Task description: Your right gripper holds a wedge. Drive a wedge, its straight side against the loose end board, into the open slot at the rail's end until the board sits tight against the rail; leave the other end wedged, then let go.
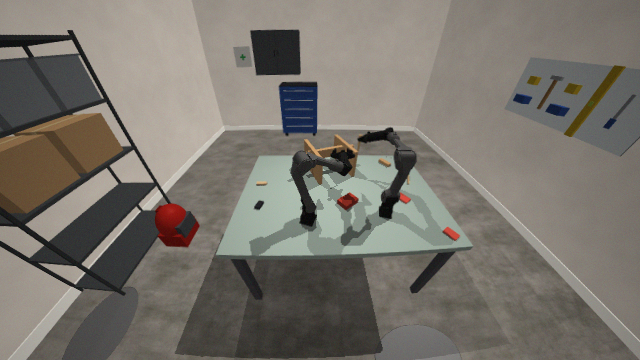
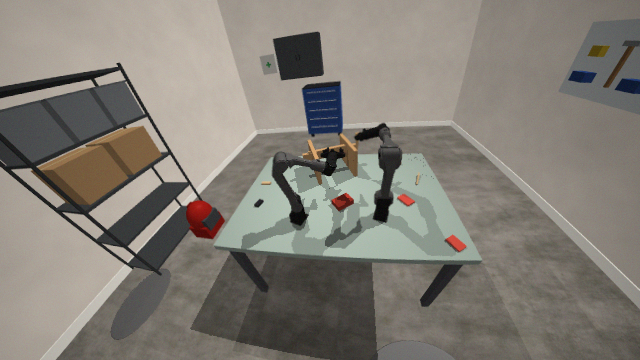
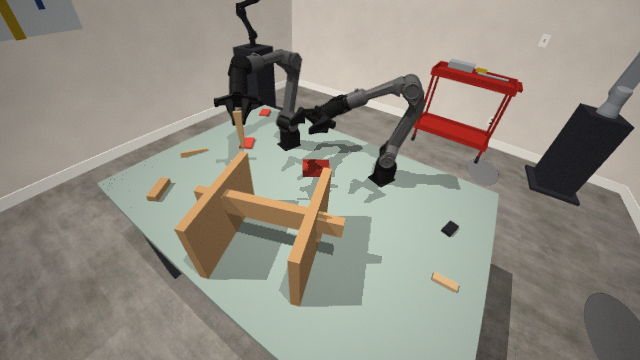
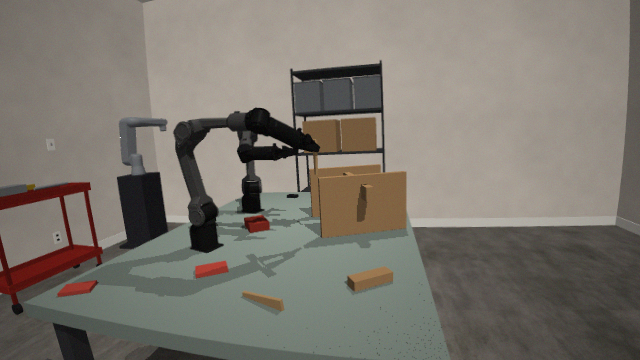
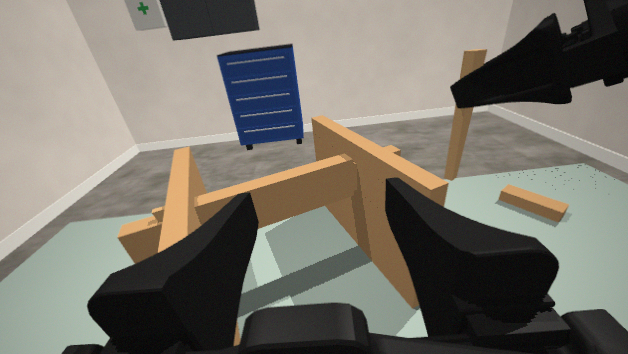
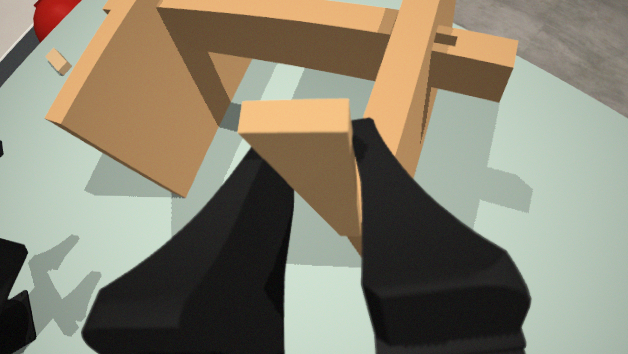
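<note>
My right gripper (image 3: 239, 115) (image 6: 320, 152) is shut on a tapered wooden wedge (image 3: 240, 132) (image 4: 316, 164) (image 5: 452, 150) (image 6: 310, 165), held upright with its narrow end down, above table height and off the loose end board (image 3: 215, 232) (image 4: 345, 212) (image 6: 397, 80). The rail (image 3: 267, 206) (image 5: 300, 182) (image 6: 280, 27) runs through both boards. Its end beyond the loose board has an open slot (image 6: 446, 39). The other end board (image 3: 307, 240) (image 5: 177, 200) has a small wedge (image 3: 327, 216) (image 5: 157, 213) at the rail. My left gripper (image 3: 306, 124) (image 5: 319, 201) is open and empty, on the arms' side of the rail.
A wooden block (image 3: 159, 190) (image 4: 370, 279) and a thin wedge (image 3: 194, 152) (image 4: 263, 301) lie on the table beyond the loose board. A red box (image 3: 312, 168) (image 4: 256, 224) sits between the arms. Red flat pieces (image 4: 211, 269), a black item (image 3: 450, 228) and a small wooden piece (image 3: 445, 281) lie farther out.
</note>
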